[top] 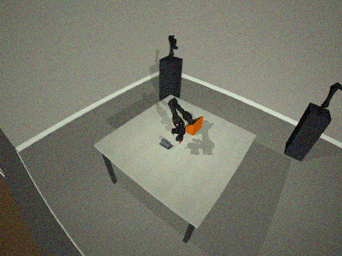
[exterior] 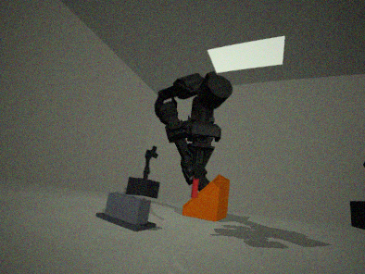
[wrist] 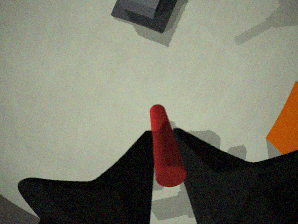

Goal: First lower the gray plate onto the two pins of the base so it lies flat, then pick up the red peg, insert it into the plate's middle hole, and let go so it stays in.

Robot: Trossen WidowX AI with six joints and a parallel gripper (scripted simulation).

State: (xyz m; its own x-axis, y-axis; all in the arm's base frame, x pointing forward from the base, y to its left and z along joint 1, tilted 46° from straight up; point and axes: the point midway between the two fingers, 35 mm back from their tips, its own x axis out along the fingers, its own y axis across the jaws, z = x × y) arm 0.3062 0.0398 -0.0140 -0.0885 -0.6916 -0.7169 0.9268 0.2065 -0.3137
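My gripper tip is 14 cm to the left of the gray plate, 7 cm above it and 4 cm short of it. From my gripper tip the other things lie so: red peg right at my gripper tip; then dark base 14 cm to the right, 11 cm below, 4 cm ahead.
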